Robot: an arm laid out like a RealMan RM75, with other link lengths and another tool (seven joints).
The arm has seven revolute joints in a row. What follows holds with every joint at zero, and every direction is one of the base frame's.
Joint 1 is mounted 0.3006 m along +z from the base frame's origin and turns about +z.
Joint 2 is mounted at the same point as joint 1 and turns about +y.
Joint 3 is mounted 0.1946 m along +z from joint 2 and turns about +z.
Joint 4 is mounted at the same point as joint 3 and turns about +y.
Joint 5 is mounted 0.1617 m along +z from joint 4 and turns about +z.
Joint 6 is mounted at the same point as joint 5 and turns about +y.
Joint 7 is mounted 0.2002 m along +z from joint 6 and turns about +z.
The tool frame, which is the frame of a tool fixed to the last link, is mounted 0.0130 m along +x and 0.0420 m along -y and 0.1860 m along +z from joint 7; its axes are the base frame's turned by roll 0.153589, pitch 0.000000 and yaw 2.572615 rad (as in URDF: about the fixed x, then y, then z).
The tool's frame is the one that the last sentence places.
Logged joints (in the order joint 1, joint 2, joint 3, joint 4, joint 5, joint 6, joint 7), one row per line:
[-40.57 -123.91 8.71 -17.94 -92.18 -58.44 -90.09]
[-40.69 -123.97 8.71 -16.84 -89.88 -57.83 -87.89]
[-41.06 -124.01 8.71 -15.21 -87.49 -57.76 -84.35]
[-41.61 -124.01 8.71 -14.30 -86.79 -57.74 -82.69]
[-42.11 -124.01 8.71 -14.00 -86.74 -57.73 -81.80]
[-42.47 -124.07 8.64 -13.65 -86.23 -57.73 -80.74]
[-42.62 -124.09 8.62 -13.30 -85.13 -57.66 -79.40]
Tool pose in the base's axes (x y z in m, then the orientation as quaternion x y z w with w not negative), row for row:
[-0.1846 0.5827 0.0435 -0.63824 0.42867 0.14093 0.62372]
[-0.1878 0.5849 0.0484 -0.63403 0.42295 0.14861 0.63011]
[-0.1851 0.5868 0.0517 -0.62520 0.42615 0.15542 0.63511]
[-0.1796 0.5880 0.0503 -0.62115 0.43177 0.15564 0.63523]
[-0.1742 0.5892 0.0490 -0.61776 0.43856 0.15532 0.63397]
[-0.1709 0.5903 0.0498 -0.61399 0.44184 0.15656 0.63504]
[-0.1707 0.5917 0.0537 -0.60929 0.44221 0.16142 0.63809]
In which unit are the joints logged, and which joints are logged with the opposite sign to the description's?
The joints are logged in degrees. Opposite sign: joint 4, joint 5, joint 6.
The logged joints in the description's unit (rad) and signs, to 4 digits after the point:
[-0.7081 -2.1626 0.1520 0.3131 1.6088 1.0200 -1.5724]
[-0.7102 -2.1637 0.1520 0.2939 1.5687 1.0093 -1.5340]
[-0.7166 -2.1644 0.1520 0.2655 1.5270 1.0081 -1.4722]
[-0.7262 -2.1644 0.1520 0.2496 1.5148 1.0078 -1.4432]
[-0.7350 -2.1644 0.1520 0.2443 1.5139 1.0076 -1.4277]
[-0.7412 -2.1654 0.1508 0.2382 1.5050 1.0076 -1.4092]
[-0.7439 -2.1658 0.1504 0.2321 1.4858 1.0064 -1.3858]

